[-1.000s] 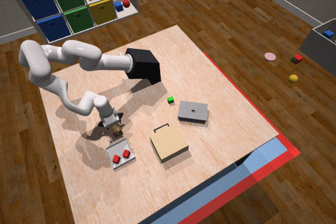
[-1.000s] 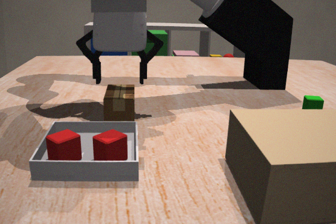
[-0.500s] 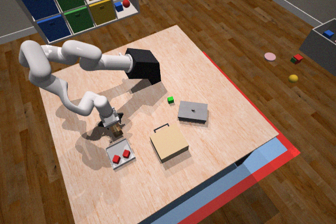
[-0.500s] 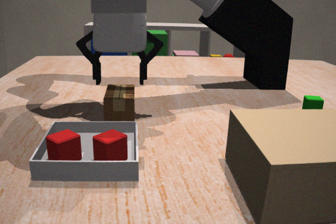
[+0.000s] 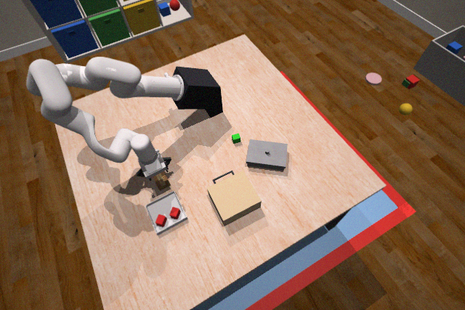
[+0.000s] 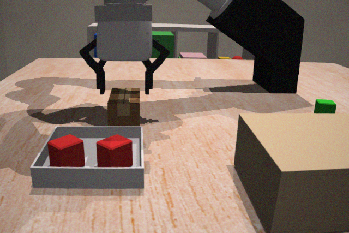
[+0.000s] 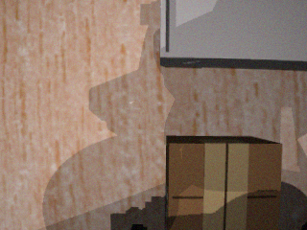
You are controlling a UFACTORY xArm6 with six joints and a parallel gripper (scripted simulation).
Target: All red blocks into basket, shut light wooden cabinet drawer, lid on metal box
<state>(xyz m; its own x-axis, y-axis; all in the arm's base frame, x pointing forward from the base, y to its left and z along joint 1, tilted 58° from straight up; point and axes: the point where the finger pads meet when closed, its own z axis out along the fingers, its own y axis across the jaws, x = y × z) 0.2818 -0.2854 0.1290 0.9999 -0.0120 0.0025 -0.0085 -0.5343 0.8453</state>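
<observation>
My hand is 3 cm above the cardboard box. From my hand the other things lie so: drawer: 26 cm ahead, 25 cm to the left, 3 cm below; then light wooden cabinet: 27 cm ahead, 25 cm to the left, 3 cm below; then grey basket: 17 cm ahead, 6 cm below, 4 cm to the right.
</observation>
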